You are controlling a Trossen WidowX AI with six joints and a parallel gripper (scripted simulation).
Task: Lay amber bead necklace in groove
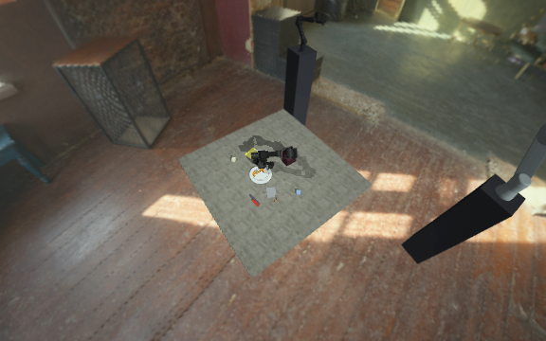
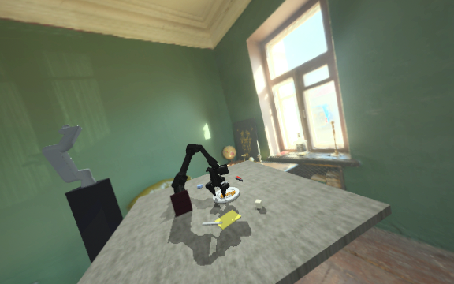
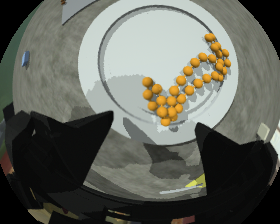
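Right now my gripper tip is 50 mm short of the board, 40 mm to the right of it and 20 mm above it. Round my gripper tip: grey square: 60 mm ahead, 240 mm to the left, 20 mm below; white stick: 90 mm behind, 220 mm to the right, 20 mm below; yellow card: 230 mm to the right, 20 mm below.
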